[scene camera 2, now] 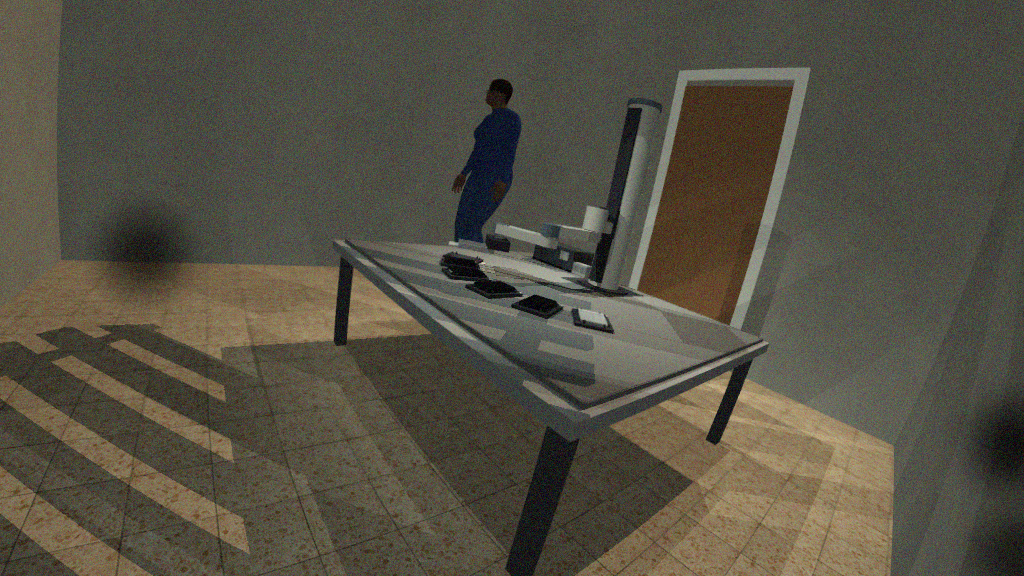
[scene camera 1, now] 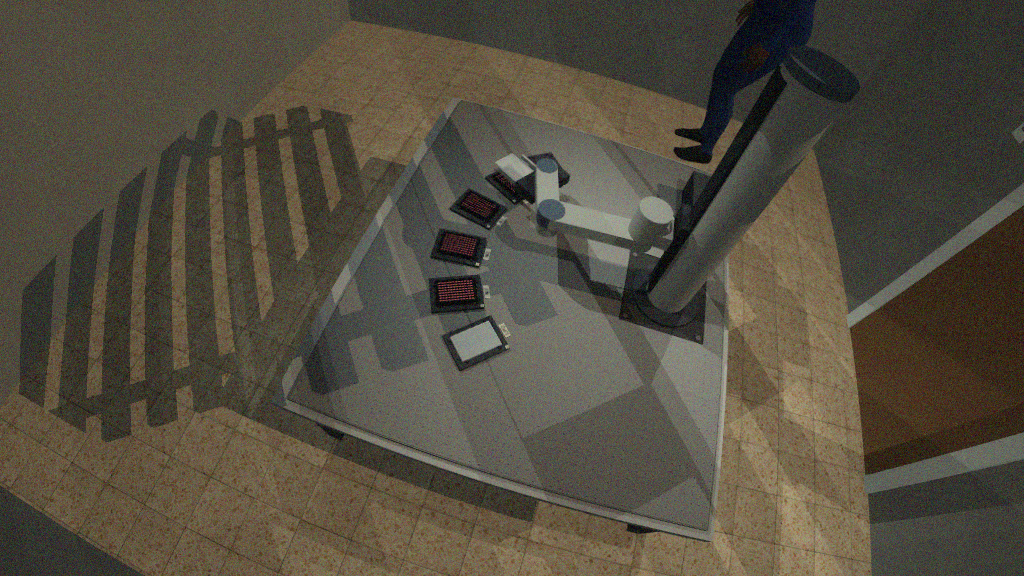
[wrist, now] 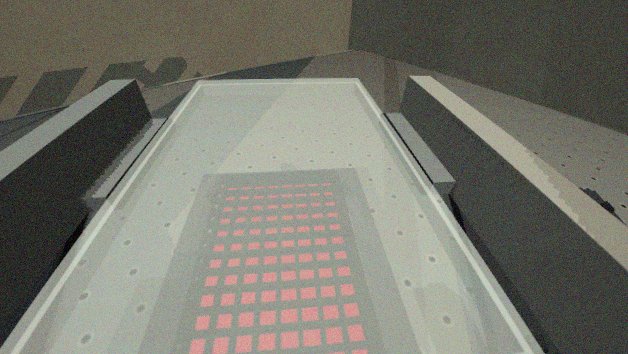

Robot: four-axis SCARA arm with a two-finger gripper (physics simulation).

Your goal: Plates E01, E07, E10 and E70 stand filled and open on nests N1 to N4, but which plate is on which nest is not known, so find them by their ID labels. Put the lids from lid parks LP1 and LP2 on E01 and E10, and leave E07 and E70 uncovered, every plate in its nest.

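Places are measured from the arm's base along level axes (x ahead, y right, z down), in millimetres.
Pixels of known places: gripper, fingertip midpoint: [scene camera 2: 458,243] [scene camera 1: 510,162] [wrist: 278,101]; arm's base, link origin: [scene camera 2: 601,289] [scene camera 1: 664,296].
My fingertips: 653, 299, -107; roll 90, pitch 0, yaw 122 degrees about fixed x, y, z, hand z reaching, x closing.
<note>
Ahead of a thing's pixels: the offset from my fingertips to its top centre, as dx, dy, dz. Level surfaces: height alone.
My gripper [scene camera 1: 518,169] [wrist: 278,101] is shut on a clear, pale lid @[-21, -13, +4] [scene camera 1: 509,164] [wrist: 240,120], held level above the table. Through it, in the wrist view, the red wells of an open plate [wrist: 280,260] show below. In scene camera 1 that plate @[-17, -16, +68] [scene camera 1: 505,186] is partly hidden by the lid, at the far end of an arc. Three more open plates with red wells @[+58, -180, +68] [scene camera 1: 478,207] @[+64, -368, +68] [scene camera 1: 459,245] @[+12, -538, +68] [scene camera 1: 456,290] sit in dark nests along the arc. Another lid @[-99, -676, +76] [scene camera 1: 476,341] [scene camera 2: 592,317] lies in a dark holder at the near end. The small ID labels are unreadable.
The arm's column [scene camera 1: 737,193] [scene camera 2: 630,193] stands on a dark base plate at the table's right side. The table @[dz +94] [scene camera 1: 572,401] [scene camera 2: 665,351] has a raised rim. A person in blue [scene camera 1: 751,64] [scene camera 2: 494,150] stands behind the table.
</note>
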